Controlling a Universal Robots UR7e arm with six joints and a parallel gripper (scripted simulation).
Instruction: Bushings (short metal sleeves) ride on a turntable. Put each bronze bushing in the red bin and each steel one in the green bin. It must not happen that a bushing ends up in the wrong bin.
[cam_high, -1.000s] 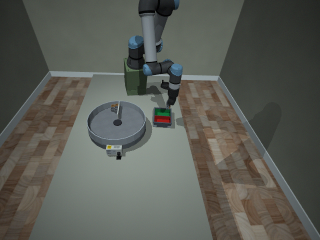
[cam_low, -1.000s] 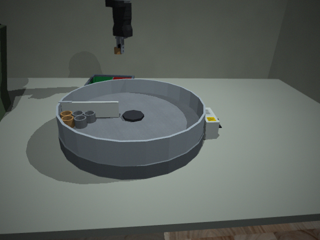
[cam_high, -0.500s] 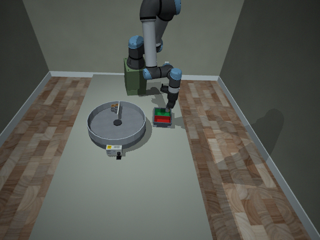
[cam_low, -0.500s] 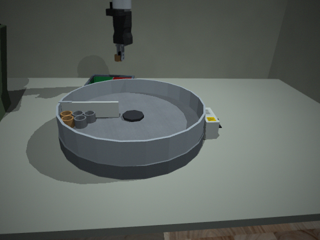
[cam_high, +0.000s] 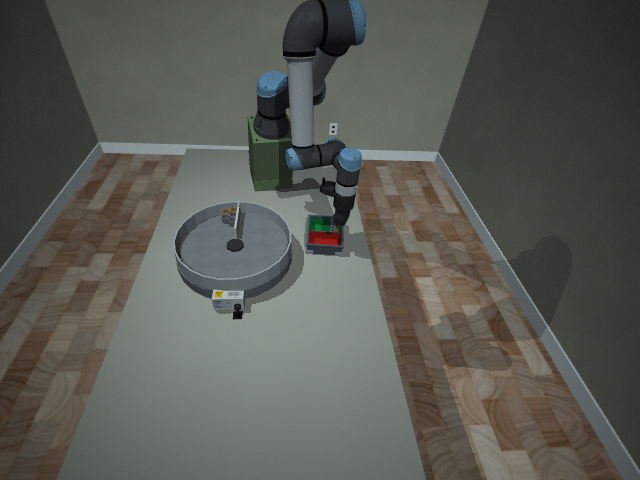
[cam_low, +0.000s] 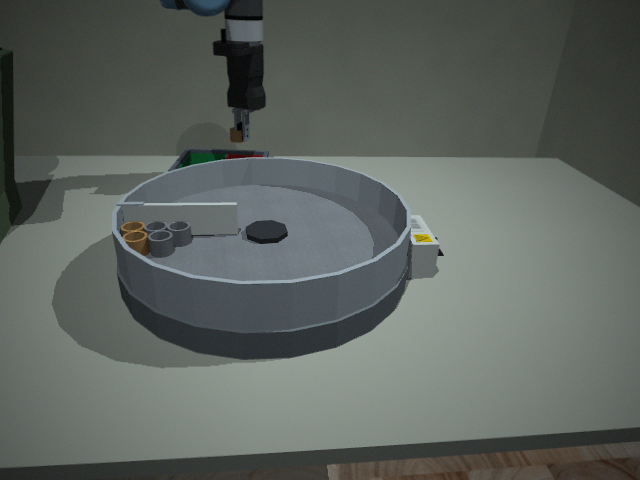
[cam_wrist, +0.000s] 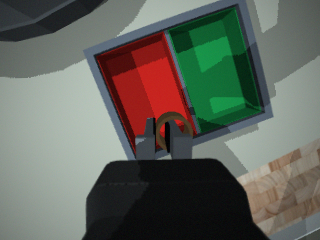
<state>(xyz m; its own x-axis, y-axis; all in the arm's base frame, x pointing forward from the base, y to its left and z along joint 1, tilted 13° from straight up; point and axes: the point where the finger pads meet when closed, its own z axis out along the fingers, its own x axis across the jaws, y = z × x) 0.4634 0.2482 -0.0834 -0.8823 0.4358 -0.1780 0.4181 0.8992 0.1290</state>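
My gripper is now 80 mm above the bin, 40 mm past it and 20 mm to the left of it. Also, from my hand: turntable: 380 mm to the right, 50 mm below, 50 mm ahead.
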